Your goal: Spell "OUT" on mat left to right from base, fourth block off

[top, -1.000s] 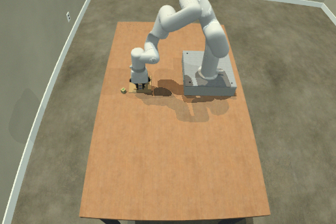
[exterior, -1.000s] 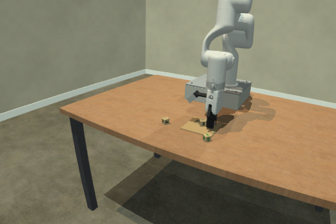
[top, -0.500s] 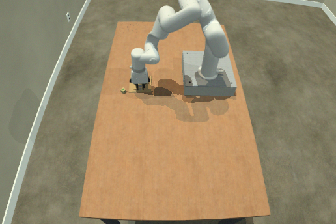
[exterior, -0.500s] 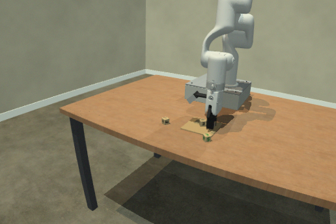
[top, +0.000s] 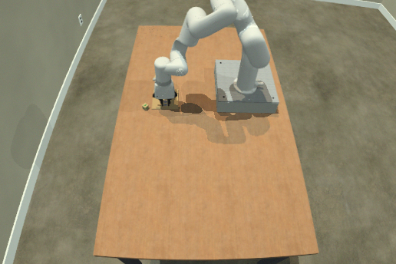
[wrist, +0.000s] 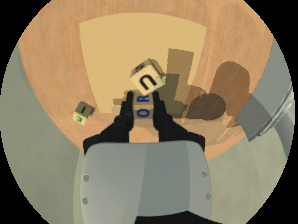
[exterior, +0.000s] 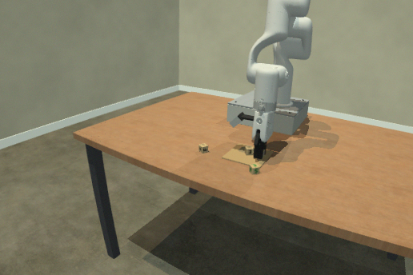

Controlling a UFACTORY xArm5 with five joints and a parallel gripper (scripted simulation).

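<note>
Right now the U block is 40 mm to the right of my hand and 10 mm below it. The rest, counted from my hand: tan mat 40 mm to the right, 20 mm below.
</note>
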